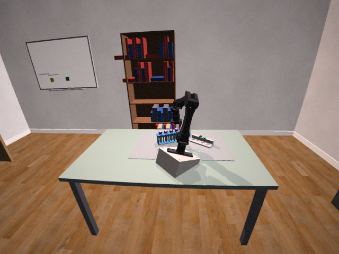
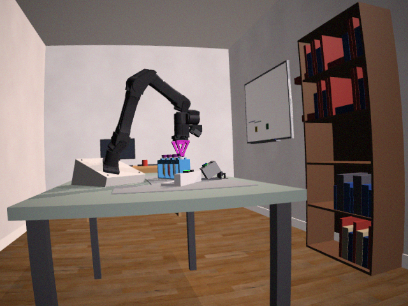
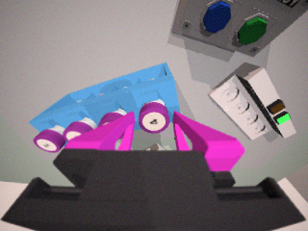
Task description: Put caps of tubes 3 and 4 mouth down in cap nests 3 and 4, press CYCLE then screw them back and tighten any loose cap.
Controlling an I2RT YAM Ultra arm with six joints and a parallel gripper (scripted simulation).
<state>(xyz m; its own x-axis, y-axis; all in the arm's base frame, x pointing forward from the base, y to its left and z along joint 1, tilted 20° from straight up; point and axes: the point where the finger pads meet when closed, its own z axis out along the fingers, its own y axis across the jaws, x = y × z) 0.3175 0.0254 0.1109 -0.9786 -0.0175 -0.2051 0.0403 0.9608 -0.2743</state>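
Now: the purple cap right at my hand. From my hand the other things lie so: grey key desk: 10 cm ahead, 9 cm to the right, 7 cm below; blue cycle key: 9 cm ahead, 7 cm to the right, 5 cm below; green ready key: 11 cm to the right, 8 cm ahead, 5 cm below.
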